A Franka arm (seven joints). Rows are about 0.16 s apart.
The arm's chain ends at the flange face. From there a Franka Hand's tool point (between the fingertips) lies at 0.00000 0.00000 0.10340 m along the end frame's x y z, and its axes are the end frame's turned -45 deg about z.
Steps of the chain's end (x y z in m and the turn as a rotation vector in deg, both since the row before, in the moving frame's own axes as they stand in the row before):
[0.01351 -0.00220 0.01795 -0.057 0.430 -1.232]
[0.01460 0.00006 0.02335 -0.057 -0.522 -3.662]
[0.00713 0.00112 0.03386 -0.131 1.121 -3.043]
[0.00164 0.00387 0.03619 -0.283 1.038 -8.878]
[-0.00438 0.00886 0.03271 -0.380 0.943 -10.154]
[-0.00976 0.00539 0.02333 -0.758 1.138 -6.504]
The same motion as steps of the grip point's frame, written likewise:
[0.01159 0.00861 0.01795 -0.344 0.264 -1.232]
[0.00952 0.00980 0.02335 0.329 -0.409 -3.662]
[0.00555 0.00740 0.03384 -0.885 0.700 -3.043]
[-0.00049 0.00550 0.03617 -0.934 0.534 -8.878]
[-0.00850 0.00478 0.03269 -0.936 0.398 -10.154]
[-0.01009 -0.00070 0.02330 -1.341 0.269 -6.504]

